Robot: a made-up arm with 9 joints. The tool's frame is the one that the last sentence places. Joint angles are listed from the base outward.
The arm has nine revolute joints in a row. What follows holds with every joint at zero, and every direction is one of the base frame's. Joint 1 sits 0.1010 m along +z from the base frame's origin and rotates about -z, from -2.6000 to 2.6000 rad. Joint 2 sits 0.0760 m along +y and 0.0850 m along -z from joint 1 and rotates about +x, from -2.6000 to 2.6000 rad. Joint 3 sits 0.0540 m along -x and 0.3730 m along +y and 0.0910 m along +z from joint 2 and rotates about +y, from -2.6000 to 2.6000 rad. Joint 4 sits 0.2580 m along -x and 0.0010 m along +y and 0.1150 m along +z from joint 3 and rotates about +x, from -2.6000 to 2.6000 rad. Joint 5 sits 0.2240 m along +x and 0.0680 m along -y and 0.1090 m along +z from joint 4 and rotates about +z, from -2.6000 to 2.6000 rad. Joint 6 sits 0.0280 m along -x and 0.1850 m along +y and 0.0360 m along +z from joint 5 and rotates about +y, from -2.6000 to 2.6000 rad. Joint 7 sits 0.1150 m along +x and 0.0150 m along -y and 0.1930 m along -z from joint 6 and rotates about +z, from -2.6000 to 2.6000 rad. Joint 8 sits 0.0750 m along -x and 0.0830 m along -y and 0.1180 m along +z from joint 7 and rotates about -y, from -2.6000 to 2.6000 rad. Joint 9 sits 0.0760 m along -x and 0.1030 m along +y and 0.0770 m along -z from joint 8 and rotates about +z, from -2.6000 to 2.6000 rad. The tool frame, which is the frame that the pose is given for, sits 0.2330 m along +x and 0.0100 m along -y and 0.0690 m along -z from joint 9; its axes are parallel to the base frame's.
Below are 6 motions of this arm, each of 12 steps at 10 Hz.
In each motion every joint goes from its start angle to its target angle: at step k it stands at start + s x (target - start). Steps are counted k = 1, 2, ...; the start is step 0. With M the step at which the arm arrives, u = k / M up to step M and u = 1 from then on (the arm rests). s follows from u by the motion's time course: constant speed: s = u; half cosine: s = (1 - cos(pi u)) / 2; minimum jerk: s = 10 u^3 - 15 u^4 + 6 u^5.
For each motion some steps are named. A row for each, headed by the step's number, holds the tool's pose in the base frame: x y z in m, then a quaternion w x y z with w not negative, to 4 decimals.
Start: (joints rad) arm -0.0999 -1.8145 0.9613 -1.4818 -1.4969 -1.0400 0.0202 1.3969 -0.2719
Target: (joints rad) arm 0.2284 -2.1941 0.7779 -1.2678 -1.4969 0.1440 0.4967 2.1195 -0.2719
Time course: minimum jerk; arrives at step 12
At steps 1, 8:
1: 0.1921 0.0771 -0.7127 0.2063 0.3406 0.0490 -0.9160
8: 0.2502 -0.0598 -0.6272 0.0735 0.5552 -0.0671 -0.8257

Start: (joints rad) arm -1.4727 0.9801 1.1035 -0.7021 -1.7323 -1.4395 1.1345 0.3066 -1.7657
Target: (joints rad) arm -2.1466 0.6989 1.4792 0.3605 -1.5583 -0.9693 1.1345 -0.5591 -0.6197
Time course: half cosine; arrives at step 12
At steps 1, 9, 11, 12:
1: 0.1464 0.3950 0.5691 0.8334 0.1814 -0.4422 0.2774
9: -0.0715 0.1869 0.0844 0.4362 -0.6380 -0.1011 0.6265
11: -0.0601 0.0839 0.0565 0.3261 -0.7325 -0.0156 0.5973
12: -0.0579 0.0700 0.0548 0.3120 -0.7436 -0.0038 0.5913

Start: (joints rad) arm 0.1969 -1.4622 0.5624 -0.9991 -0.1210 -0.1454 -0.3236 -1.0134 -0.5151
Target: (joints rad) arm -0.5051 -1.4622 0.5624 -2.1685 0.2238 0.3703 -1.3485 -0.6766 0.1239
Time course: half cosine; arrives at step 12
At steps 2, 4, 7, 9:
2: -0.0681 0.2436 -0.2695 0.0690 -0.8210 0.0267 -0.5661
4: -0.1162 0.2171 -0.2493 0.0683 -0.8434 -0.0842 -0.5262
7: -0.1716 0.1849 -0.1722 0.0214 -0.8544 -0.3331 -0.3983
9: -0.1924 0.2016 -0.1262 0.0467 0.8262 0.4740 0.3008

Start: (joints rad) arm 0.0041 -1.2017 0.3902 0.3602 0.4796 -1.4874 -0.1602 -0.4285 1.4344
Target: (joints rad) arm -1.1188 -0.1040 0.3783 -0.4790 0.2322 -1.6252 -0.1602 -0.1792 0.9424
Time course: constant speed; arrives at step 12
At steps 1, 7, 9, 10, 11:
1: -0.0604 0.7963 -0.4304 0.5462 -0.3325 -0.0985 0.7625
7: -0.5057 0.7673 -0.1135 0.3964 -0.2074 -0.3233 0.8339
9: -0.6370 0.6727 0.0035 0.3407 -0.1379 -0.3855 0.8464
10: -0.6919 0.6120 0.0627 0.3124 -0.0984 -0.4128 0.8499
11: -0.7376 0.5439 0.1219 0.2839 -0.0559 -0.4373 0.8515

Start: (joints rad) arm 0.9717 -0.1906 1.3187 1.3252 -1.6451 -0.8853 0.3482 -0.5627 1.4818
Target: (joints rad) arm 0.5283 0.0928 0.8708 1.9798 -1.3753 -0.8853 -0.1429 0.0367 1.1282
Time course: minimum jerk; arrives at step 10
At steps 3, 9, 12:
3: 0.3798 0.2598 -0.2697 0.5262 0.5662 0.3105 -0.5533
9: 0.3440 0.3418 -0.2303 0.5781 0.4902 0.2992 -0.5797
12: 0.3433 0.3430 -0.2294 0.5776 0.4901 0.2998 -0.5799

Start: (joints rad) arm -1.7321 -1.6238 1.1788 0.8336 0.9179 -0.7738 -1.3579 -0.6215 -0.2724
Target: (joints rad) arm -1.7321 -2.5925 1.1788 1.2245 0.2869 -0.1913 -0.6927 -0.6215 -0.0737
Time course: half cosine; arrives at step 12
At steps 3, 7, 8, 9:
3: -0.2221 0.1310 -0.5486 0.9997 -0.0057 -0.0205 0.0152
7: 0.0885 0.1709 -0.5052 0.9704 -0.0311 -0.2394 -0.0066
8: 0.1542 0.1779 -0.4743 0.9600 -0.0343 -0.2776 -0.0143
9: 0.2059 0.1835 -0.4431 0.9513 -0.0354 -0.3057 -0.0200

